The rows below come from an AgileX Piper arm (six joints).
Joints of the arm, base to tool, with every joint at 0 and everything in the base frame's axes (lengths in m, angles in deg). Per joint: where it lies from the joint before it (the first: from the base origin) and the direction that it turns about. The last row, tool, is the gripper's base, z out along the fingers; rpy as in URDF.
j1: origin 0 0 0.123 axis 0 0 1
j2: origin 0 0 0 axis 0 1 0
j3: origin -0.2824 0 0.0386 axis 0 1 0
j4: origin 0.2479 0 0.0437 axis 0.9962 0 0.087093
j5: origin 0 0 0 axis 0 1 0
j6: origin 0.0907 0 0.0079 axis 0.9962 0 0.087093
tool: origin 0 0 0 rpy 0 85.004 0
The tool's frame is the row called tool.
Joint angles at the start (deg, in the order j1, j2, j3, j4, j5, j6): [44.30 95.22 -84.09 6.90 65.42 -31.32]
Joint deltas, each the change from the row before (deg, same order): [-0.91 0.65 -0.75 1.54 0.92 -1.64]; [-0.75 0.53 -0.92 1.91 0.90 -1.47]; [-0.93 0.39 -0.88 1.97 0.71 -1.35]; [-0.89 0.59 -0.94 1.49 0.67 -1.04]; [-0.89 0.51 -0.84 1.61 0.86 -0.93]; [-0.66 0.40 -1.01 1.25 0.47 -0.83]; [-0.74 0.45 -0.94 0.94 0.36 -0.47]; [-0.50 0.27 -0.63 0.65 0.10 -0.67]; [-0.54 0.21 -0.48 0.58 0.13 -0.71]
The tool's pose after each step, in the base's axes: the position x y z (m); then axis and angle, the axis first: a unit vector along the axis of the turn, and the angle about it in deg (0 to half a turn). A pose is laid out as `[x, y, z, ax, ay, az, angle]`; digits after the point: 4 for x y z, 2 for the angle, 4 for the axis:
[0.2435, 0.2470, 0.3096, -0.6007, 0.7949, 0.0856, 163.24]
[0.2461, 0.2471, 0.3109, -0.6023, 0.7921, 0.0988, 163.72]
[0.2493, 0.2464, 0.3130, -0.6018, 0.7907, 0.1128, 163.85]
[0.2535, 0.2457, 0.3141, -0.6004, 0.7901, 0.1232, 164.03]
[0.2570, 0.2447, 0.3153, -0.5983, 0.7898, 0.1348, 164.39]
[0.2602, 0.2444, 0.3180, -0.5979, 0.7885, 0.1440, 164.09]
[0.2643, 0.2436, 0.3200, -0.5949, 0.7895, 0.1508, 163.80]
[0.2671, 0.2430, 0.3216, -0.5952, 0.7884, 0.1551, 163.37]
[0.2698, 0.2419, 0.3229, -0.5957, 0.7874, 0.1586, 163.04]

